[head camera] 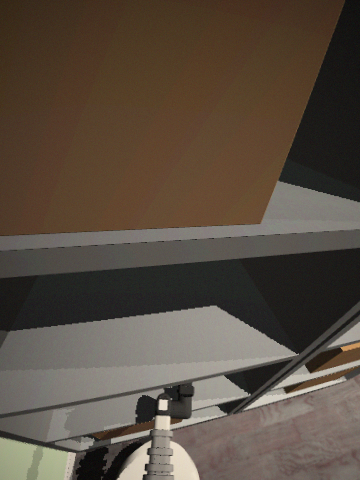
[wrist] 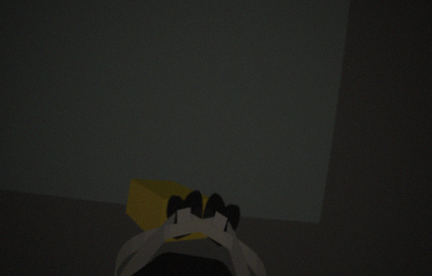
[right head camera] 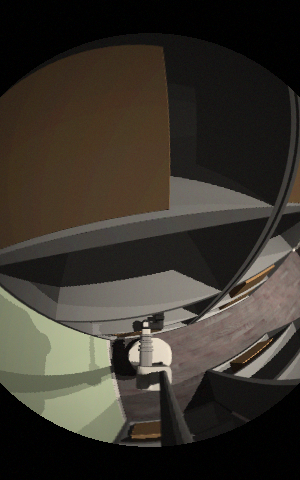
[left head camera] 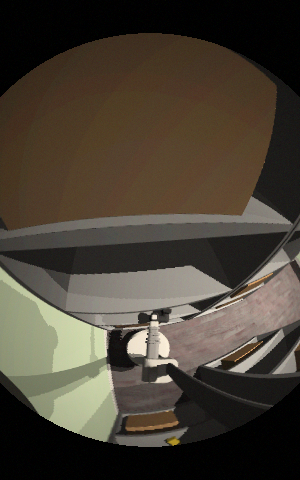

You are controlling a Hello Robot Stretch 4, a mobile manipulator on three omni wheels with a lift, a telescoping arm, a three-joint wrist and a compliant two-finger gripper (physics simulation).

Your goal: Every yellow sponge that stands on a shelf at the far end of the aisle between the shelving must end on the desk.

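Frame: origin at the robot's base, x ahead, y left, z up, level; millimetres.
Where they show: gripper, fingertip midpoint: (wrist: 204,207).
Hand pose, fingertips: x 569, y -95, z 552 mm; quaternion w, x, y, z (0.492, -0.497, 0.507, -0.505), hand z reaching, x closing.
Note:
After its pixels a point has its place.
A yellow sponge (wrist: 147,205) @[x 610, y -33, z 534 mm] shows in the dim wrist view, low and left of centre, behind my fingertips. My gripper (wrist: 204,207) @[x 569, y -95, z 552 mm] is shut, its dark fingertips close together in front of the sponge's right part. The sponge's larger left part stands outside the fingers, and they do not hold it. Whether the fingertips touch it I cannot tell. In the head views the fingers are hidden at the shelving. Another small yellow thing, apparently a sponge (left head camera: 173,441), lies on a shelf at the bottom edge of the left head view. The desk does not show.
A large brown box (head camera: 130,115) @[x 251, y 35, z 1518 mm] (left head camera: 135,135) @[x 239, y 94, z 1522 mm] (right head camera: 90,140) @[x 260, y -6, z 1537 mm] stands on the shelf board (head camera: 150,256) @[x 233, y 22, z 1402 mm] close before the head. Shelving with brown boxes (left head camera: 242,354) @[x -207, y -950, z 302 mm] (right head camera: 252,352) @[x -195, y -1005, z 251 mm] stands across the aisle floor (head camera: 300,435) @[x 238, y -859, z -28 mm]. A pale green wall (left head camera: 65,380) @[x -225, y 401, z 884 mm] (right head camera: 60,385) @[x -232, y 400, z 875 mm] stands at the left.

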